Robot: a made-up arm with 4 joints. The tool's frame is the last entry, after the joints.
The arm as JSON. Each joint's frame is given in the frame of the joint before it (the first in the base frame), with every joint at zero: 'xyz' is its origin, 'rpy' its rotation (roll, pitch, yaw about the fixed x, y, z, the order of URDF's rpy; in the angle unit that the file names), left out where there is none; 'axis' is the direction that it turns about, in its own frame. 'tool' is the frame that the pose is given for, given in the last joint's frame.
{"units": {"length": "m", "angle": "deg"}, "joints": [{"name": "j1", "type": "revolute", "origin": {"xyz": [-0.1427, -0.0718, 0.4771], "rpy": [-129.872, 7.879, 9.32]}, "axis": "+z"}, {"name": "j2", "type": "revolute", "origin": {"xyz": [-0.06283, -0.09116, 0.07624], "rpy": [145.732, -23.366, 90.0]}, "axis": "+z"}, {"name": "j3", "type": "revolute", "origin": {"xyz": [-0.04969, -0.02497, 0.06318], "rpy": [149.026, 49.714, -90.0]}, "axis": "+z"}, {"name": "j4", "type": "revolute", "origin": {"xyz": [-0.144, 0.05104, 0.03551], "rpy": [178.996, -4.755, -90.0]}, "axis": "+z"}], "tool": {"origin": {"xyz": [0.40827, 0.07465, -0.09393], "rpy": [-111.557, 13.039, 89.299]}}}
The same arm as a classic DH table. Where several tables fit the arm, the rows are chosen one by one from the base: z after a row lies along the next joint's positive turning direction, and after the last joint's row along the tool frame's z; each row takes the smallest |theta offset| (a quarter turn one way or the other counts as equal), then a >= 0, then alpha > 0; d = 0 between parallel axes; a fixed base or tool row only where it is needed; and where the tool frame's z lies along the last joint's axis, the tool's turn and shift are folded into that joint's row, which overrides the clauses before.
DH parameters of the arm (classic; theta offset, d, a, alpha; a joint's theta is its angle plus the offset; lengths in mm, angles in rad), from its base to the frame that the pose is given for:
base (fixed): 0.2767 452.4 -156.9 -2.2588
j1: -0.8652 -79.3 47.2 -2.432
j2: 1.3212 -83.2 54.5 2.1584
j3: -1.3678 -188.1 -151.4 3.0568
j4: -0.131 -489.9 -43.2 1.9369
tool (fixed): -2.8976 -442.1 0 0

